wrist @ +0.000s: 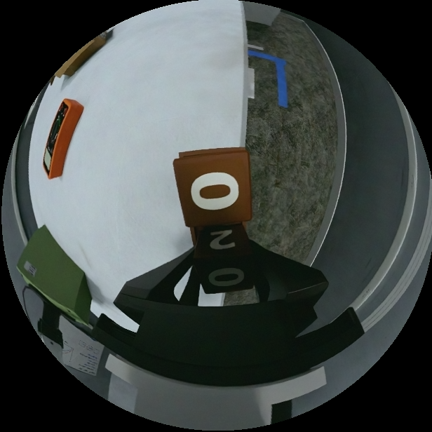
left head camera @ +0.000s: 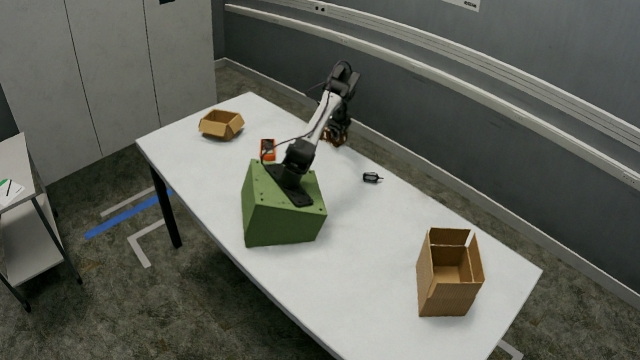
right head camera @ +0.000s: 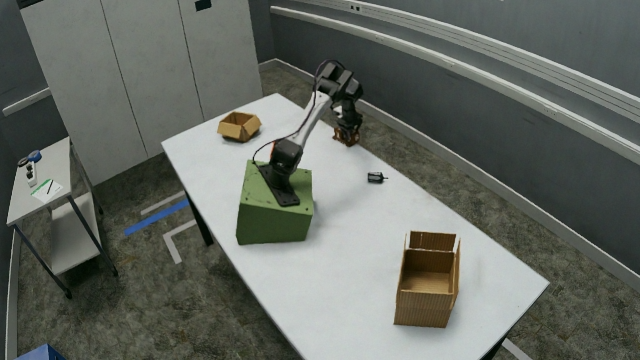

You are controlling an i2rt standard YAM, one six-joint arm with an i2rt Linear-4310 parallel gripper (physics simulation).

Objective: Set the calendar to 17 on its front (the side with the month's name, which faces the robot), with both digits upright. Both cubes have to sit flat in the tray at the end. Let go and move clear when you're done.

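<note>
In the wrist view, the far brown cube (wrist: 182, 190) shows a white 0 lying sideways. The near brown cube (wrist: 200, 245) is darker, in shadow, and shows a sideways 2 and a 0 on two faces. My gripper (wrist: 223, 247) is shut on the near cube, with a finger against each side. In both head views my gripper (left head camera: 337, 134) (right head camera: 347, 134) is low at the table's far edge, over the brown calendar, and partly hides it. The tray is mostly hidden, so I cannot tell whether the near cube sits flat. The front digits are not readable.
An orange multimeter (left head camera: 268, 150) (wrist: 68, 137) and a small open box (left head camera: 220, 127) (right head camera: 239, 128) are on the table (left head camera: 350, 260). A small black motor-like object (left head camera: 371, 177) (right head camera: 375, 177) lies near the far edge. A tall open carton (left head camera: 447, 300) (right head camera: 422, 307) stands at the right.
</note>
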